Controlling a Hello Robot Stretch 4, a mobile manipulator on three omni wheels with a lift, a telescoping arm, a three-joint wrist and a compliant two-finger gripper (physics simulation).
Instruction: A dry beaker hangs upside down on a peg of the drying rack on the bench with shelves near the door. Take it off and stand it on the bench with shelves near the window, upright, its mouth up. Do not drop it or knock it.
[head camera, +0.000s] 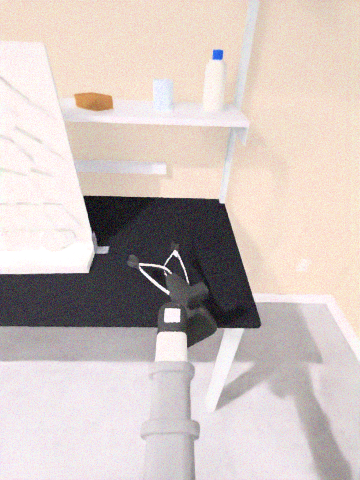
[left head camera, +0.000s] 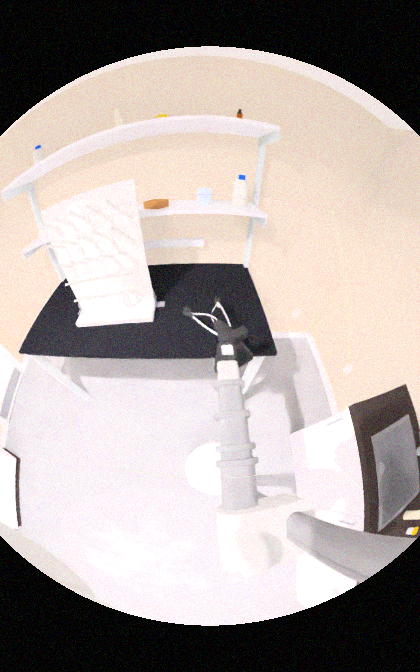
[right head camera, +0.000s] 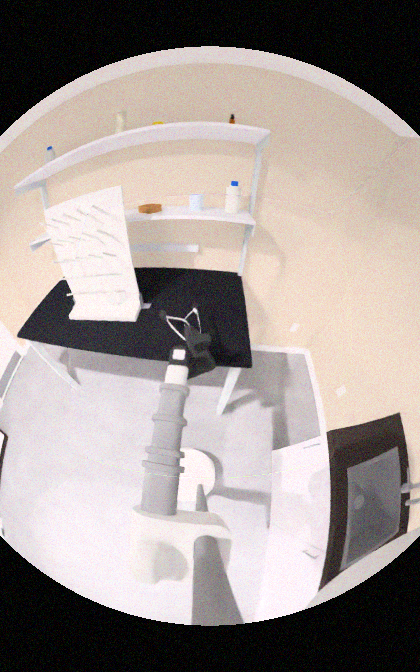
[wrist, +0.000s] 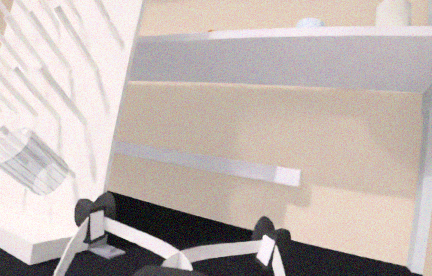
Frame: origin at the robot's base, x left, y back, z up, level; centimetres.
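Seen in the pictures: gripper, fingertip midpoint: (head camera: 151, 249) (wrist: 184, 222).
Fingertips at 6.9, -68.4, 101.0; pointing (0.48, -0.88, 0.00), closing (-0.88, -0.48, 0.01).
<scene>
Offsets run from my fingertips to a thing's top centre, as dx, dy, dz. "spot": to the spot under its first point. Level surfaces: height alone.
The drying rack @[spot: +30.6, -12.3, +26.8] (head camera: 45, 150) (left head camera: 100, 250) (right head camera: 92, 250) (wrist: 120, 65), a white slanted board with pegs, stands on the left half of the black bench @[dz -12.3] (head camera: 150, 305) (left head camera: 185, 345) (right head camera: 145, 345). The clear beaker @[+30.9, -3.6, +6.1] (wrist: 37, 162) hangs on a low peg of the rack, tilted, at the left of the wrist view; it is faint in the left head view (left head camera: 132, 299) and the right head view (right head camera: 117, 297). My gripper (head camera: 154, 253) (left head camera: 202, 305) (right head camera: 179, 312) (wrist: 184, 222) is open and empty, right of the rack over the bench, apart from the beaker. The bench near the window is not identifiable here.
A shelf @[dz +33.4] (head camera: 150, 112) (left head camera: 195, 207) (right head camera: 185, 214) above the bench holds an orange-brown object @[spot: +20.3, -33.4, +36.3] (head camera: 94, 101), a light blue cup @[spot: -2.5, -38.9, +38.1] (head camera: 163, 95) and a white bottle @[spot: -20.2, -40.0, +41.5] (head camera: 214, 85) with a blue cap. A white cabinet (left head camera: 330, 465) with a dark top stands at the right. A round white stool seat (right head camera: 197, 472) is near the arm.
</scene>
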